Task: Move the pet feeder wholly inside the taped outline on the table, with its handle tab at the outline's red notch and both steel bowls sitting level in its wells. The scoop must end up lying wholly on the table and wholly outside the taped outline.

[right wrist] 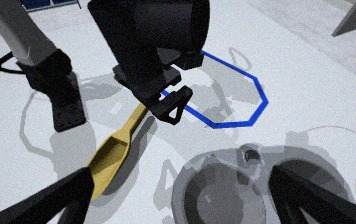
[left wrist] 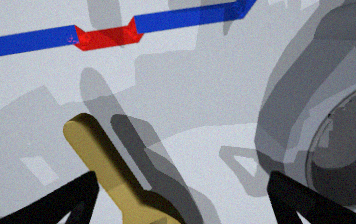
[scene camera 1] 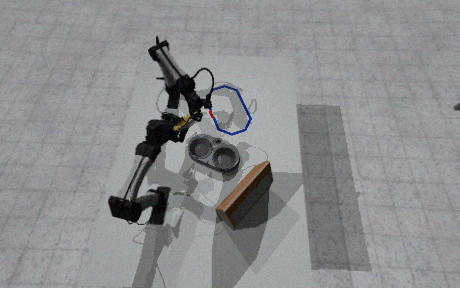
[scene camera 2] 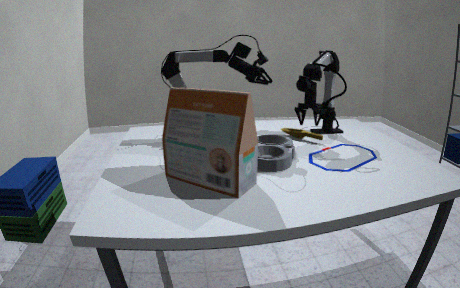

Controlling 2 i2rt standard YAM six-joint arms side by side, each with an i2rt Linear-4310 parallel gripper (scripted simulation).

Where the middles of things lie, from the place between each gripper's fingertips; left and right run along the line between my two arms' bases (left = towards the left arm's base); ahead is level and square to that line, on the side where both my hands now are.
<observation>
I see my left gripper 11 cm past the yellow scoop (right wrist: 107, 158), 8 cm above it and 1 cm to the left of it. The rest, counted from my left hand: food bag (scene camera 2: 209, 139): 49 cm to the right, 27 cm ahead, 4 cm above.
I see the yellow scoop 270 mm below my right hand, 180 mm to the left of it and 50 mm behind it. Round my right hand: food bag 330 mm ahead, 310 mm to the right, 140 mm below.
</observation>
